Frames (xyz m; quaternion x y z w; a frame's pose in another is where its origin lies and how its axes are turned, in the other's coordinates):
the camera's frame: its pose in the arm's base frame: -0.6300 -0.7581 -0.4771 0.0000 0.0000 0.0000 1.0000
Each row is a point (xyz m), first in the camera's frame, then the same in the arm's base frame.
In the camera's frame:
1: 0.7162 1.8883 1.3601
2: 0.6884 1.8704 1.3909
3: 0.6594 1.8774 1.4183
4: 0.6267 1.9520 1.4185
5: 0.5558 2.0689 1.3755
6: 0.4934 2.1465 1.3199
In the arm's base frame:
1: 0.0862 1.1302 0.8830
2: 0.0584 1.1123 0.9138
3: 0.0294 1.1193 0.9412
4: -0.0033 1.1939 0.9414
5: -0.0742 1.3108 0.8984
6: -0.1366 1.3884 0.8428

